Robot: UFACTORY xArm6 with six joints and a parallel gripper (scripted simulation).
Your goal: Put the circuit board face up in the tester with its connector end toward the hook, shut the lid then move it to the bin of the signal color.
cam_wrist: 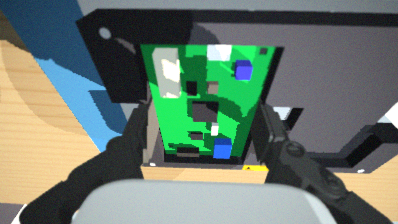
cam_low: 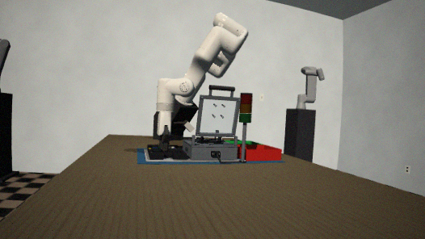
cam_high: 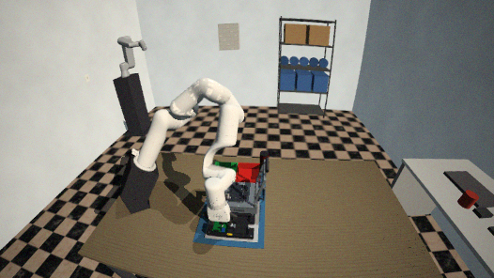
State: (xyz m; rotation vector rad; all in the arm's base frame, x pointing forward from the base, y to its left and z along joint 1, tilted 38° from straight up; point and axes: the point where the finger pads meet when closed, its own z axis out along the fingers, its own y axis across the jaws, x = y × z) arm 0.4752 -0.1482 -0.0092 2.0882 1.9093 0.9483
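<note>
Right now my hand is right at the green circuit board. Also, from my hand: tester plate (6 cm ahead, 18 cm to the left, 5 cm above); black latch hook (1 cm behind, 23 cm to the left, 6 cm above); tester lid (18 cm ahead, 17 cm to the left, 16 cm above).
</note>
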